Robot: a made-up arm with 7 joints. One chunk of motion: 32 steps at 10 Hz.
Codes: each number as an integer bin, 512 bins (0 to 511) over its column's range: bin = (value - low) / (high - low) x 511, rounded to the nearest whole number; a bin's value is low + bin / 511 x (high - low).
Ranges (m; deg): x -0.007..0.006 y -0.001..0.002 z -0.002..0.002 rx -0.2..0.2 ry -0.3..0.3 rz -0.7..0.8
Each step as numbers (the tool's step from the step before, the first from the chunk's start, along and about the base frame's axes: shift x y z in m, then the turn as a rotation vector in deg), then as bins.
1 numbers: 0.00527 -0.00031 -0.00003 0.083 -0.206 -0.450
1 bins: 482 118 252 362 80 85
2 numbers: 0.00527 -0.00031 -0.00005 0.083 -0.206 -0.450
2 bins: 482 118 249 362 80 85
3 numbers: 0.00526 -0.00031 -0.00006 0.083 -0.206 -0.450
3 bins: 482 118 248 362 80 85
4 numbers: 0.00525 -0.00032 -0.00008 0.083 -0.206 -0.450
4 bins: 482 116 245 362 80 85
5 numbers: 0.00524 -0.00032 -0.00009 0.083 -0.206 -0.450
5 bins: 481 116 244 362 80 85
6 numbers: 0.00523 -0.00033 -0.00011 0.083 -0.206 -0.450
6 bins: 481 114 241 362 80 85
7 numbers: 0.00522 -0.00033 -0.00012 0.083 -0.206 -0.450
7 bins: 480 114 240 362 80 85
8 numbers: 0.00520 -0.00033 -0.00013 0.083 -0.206 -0.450
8 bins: 480 114 239 362 80 85
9 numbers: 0.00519 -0.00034 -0.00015 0.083 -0.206 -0.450
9 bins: 479 112 236 362 80 85
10 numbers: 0.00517 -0.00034 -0.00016 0.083 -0.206 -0.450
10 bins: 478 112 235 362 80 85
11 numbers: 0.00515 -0.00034 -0.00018 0.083 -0.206 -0.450
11 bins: 478 112 233 362 80 85
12 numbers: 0.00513 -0.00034 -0.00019 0.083 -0.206 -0.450
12 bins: 477 112 231 362 80 85
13 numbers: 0.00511 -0.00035 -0.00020 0.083 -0.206 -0.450
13 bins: 476 111 230 362 80 85
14 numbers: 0.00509 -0.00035 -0.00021 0.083 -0.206 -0.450
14 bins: 475 111 229 362 80 85
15 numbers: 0.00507 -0.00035 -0.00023 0.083 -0.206 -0.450
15 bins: 474 111 226 362 80 85
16 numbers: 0.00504 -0.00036 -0.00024 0.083 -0.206 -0.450
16 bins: 473 109 225 362 80 85
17 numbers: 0.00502 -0.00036 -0.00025 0.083 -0.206 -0.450
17 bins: 472 109 224 362 80 85
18 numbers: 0.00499 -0.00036 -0.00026 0.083 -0.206 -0.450
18 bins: 471 109 222 362 80 85
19 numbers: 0.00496 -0.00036 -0.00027 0.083 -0.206 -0.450
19 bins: 470 109 221 362 80 85
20 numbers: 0.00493 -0.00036 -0.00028 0.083 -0.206 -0.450
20 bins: 469 109 220 362 80 85
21 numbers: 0.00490 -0.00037 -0.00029 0.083 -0.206 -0.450
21 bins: 468 107 218 362 80 85
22 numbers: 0.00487 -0.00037 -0.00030 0.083 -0.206 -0.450
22 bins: 467 107 217 362 80 85
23 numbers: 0.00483 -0.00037 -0.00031 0.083 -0.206 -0.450
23 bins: 465 107 216 362 80 85
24 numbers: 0.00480 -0.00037 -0.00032 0.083 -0.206 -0.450
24 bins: 464 107 215 362 80 85
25 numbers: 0.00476 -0.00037 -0.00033 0.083 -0.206 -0.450
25 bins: 462 107 213 362 80 85
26 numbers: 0.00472 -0.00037 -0.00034 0.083 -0.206 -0.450
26 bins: 461 107 212 362 80 85
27 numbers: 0.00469 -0.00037 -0.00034 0.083 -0.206 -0.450
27 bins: 460 107 212 362 80 85
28 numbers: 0.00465 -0.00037 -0.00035 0.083 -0.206 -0.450
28 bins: 458 107 211 362 80 85
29 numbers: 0.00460 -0.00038 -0.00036 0.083 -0.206 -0.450
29 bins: 456 106 210 362 80 85
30 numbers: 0.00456 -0.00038 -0.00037 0.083 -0.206 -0.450
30 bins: 454 106 208 362 80 85
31 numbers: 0.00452 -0.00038 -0.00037 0.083 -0.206 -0.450
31 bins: 453 106 208 362 80 85
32 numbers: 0.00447 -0.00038 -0.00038 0.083 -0.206 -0.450
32 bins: 451 106 207 362 80 85
